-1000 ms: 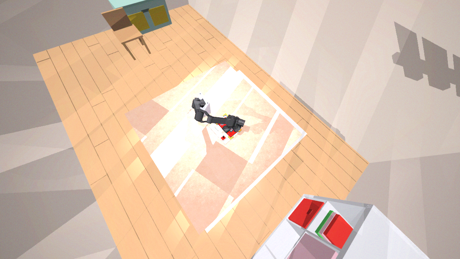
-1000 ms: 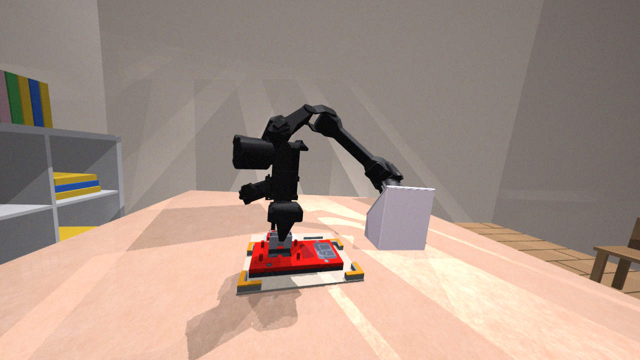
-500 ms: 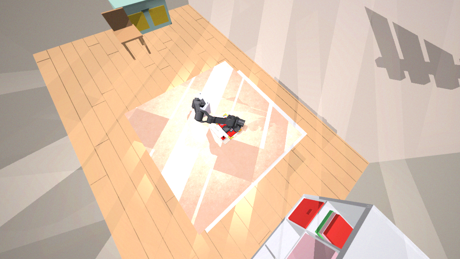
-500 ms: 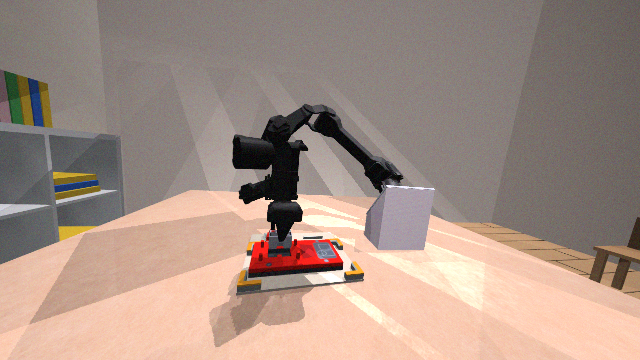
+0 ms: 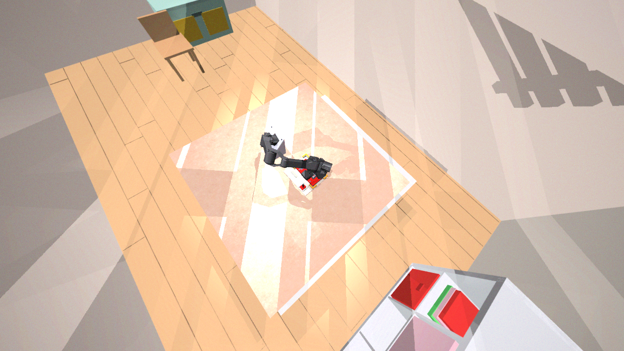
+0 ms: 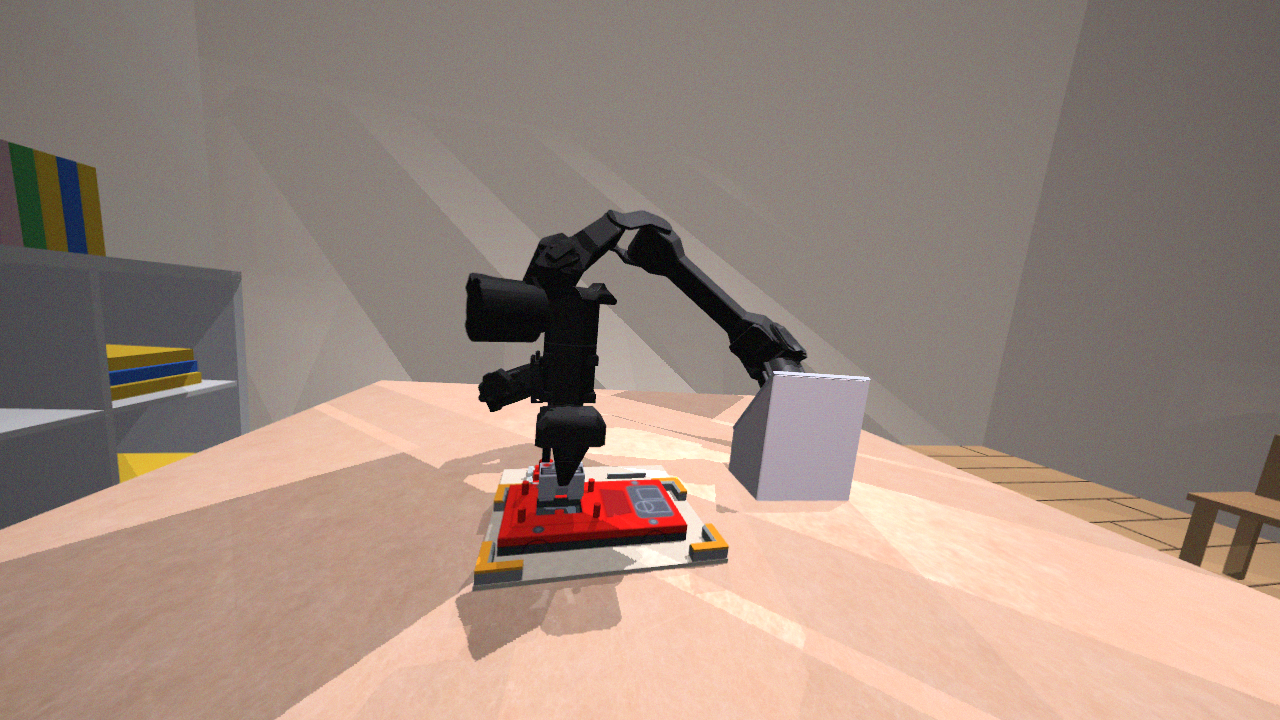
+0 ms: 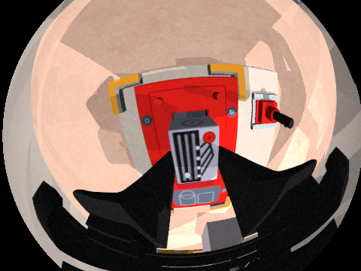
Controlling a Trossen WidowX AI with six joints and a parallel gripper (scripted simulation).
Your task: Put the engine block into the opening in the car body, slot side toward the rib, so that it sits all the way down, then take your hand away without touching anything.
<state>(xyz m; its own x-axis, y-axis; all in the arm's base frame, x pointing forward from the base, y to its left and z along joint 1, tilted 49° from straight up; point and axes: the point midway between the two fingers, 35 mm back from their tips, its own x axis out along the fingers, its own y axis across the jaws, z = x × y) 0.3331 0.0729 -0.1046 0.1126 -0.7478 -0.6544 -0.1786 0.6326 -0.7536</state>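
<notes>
The black post lies 11 cm to the right of my gripper tip, 3 cm ahead of it and 2 cm below it. The rest, counted from my gripper tip: grey engine block: 1 cm below.
</notes>
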